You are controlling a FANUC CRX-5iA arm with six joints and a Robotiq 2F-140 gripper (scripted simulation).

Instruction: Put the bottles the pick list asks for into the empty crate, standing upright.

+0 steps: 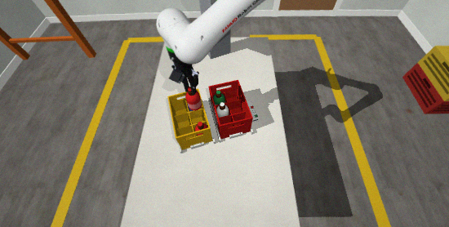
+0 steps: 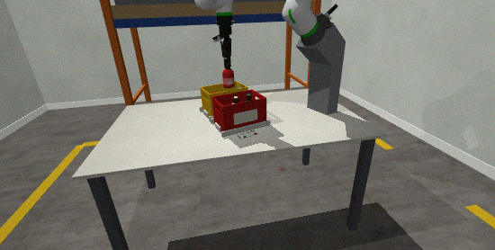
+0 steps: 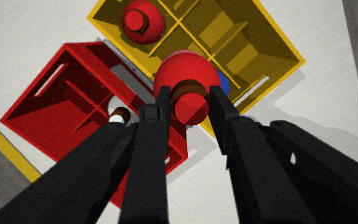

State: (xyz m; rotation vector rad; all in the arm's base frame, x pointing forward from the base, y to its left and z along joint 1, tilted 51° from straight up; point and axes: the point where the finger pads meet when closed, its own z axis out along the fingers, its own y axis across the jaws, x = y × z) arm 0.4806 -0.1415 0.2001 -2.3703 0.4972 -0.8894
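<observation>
Now: the red-labelled bottle 8 cm below my hand. Also, from my hand: white-capped bottle (26 cm below, 14 cm to the left, 6 cm behind); then blue-labelled bottle (26 cm below, 6 cm behind, 4 cm to the right); then yellow crate (27 cm below, 4 cm ahead, 3 cm to the right).
</observation>
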